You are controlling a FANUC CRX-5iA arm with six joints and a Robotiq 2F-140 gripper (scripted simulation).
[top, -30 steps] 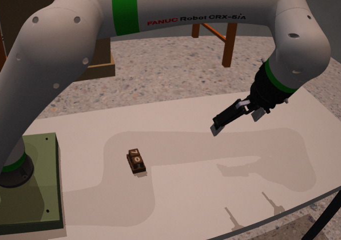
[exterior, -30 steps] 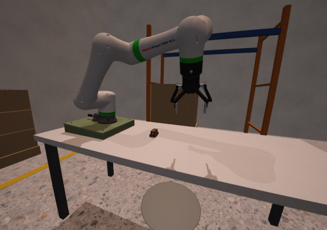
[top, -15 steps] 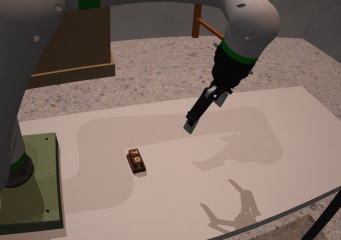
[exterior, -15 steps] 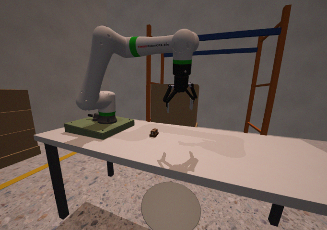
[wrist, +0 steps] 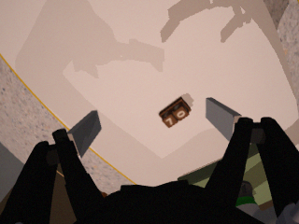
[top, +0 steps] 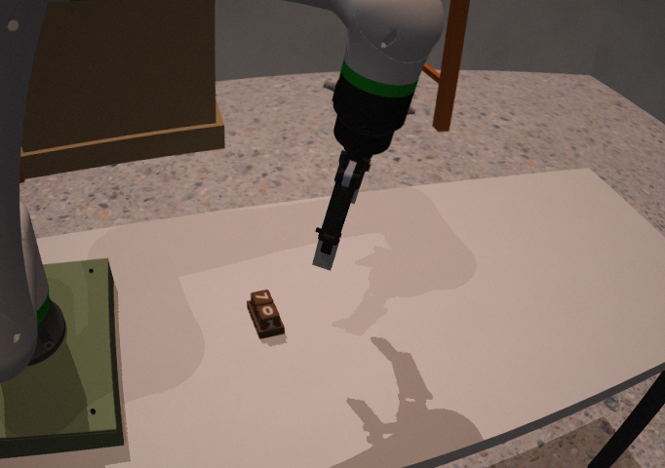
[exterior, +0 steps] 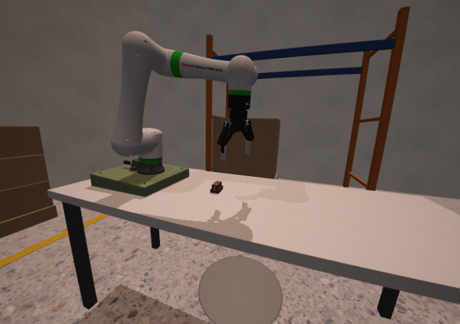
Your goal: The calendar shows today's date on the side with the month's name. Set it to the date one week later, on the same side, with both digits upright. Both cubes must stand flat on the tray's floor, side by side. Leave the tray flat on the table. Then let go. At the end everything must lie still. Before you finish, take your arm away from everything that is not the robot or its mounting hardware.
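The brown tray is 19 cm below my hand, 11 cm behind it and 3 cm to the left of it.
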